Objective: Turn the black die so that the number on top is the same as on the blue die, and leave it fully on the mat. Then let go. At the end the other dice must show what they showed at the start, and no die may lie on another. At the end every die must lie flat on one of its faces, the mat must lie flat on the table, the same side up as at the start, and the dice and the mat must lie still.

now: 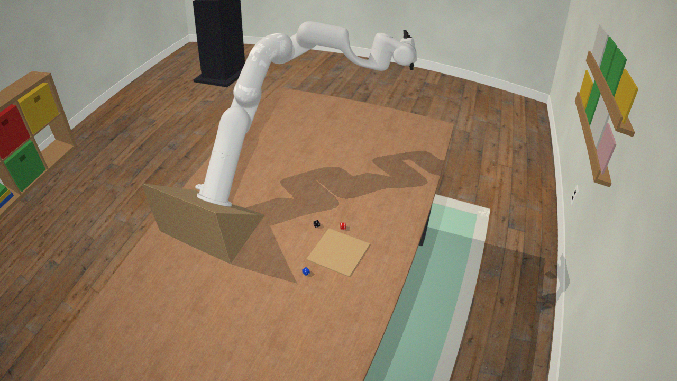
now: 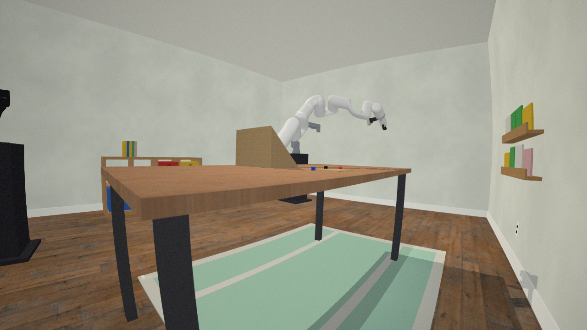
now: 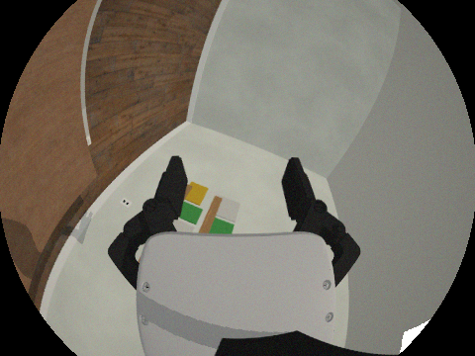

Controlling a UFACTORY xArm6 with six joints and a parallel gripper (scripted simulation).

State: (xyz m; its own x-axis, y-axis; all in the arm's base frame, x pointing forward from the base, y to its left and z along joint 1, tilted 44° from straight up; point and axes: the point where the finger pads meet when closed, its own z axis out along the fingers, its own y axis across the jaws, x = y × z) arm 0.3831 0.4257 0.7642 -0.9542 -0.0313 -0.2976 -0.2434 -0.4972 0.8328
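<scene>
Now: the blue die 90 cm to the right of my hand and 34 cm below it. The rest, counted from my hand: tan mat (5 cm ahead, 79 cm to the right, 35 cm below); then black die (6 cm behind, 72 cm to the right, 34 cm below); then red die (2 cm ahead, 69 cm to the right, 34 cm below).
</scene>
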